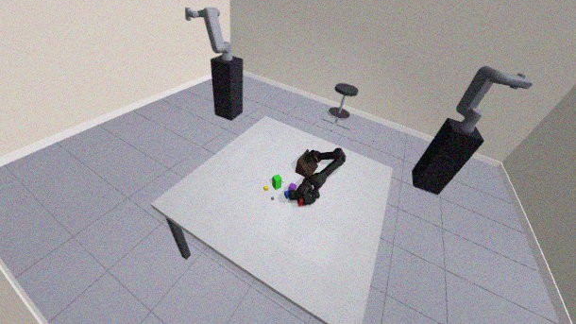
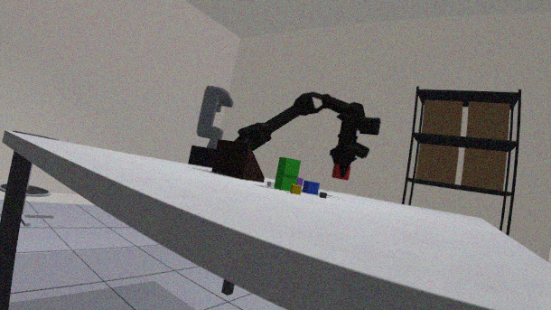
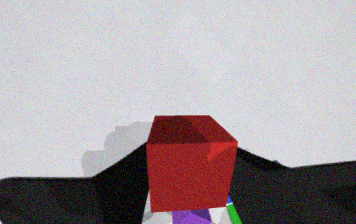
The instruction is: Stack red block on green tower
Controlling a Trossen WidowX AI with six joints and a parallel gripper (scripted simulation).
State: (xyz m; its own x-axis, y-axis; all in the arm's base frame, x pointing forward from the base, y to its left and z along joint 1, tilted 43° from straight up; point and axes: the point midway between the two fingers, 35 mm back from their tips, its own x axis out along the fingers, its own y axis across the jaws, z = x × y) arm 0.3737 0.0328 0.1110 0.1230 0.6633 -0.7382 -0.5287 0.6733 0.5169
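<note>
My gripper tip is now 27 cm to the left of the small yellow cube, 6 cm above it and 4 cm past it. Round my gripper tip: blue cube: 11 cm to the right, 6 cm behind, 5 cm below; then purple cube: 12 cm behind, 10 cm to the right, 5 cm below; then red block: 2 cm above.
</note>
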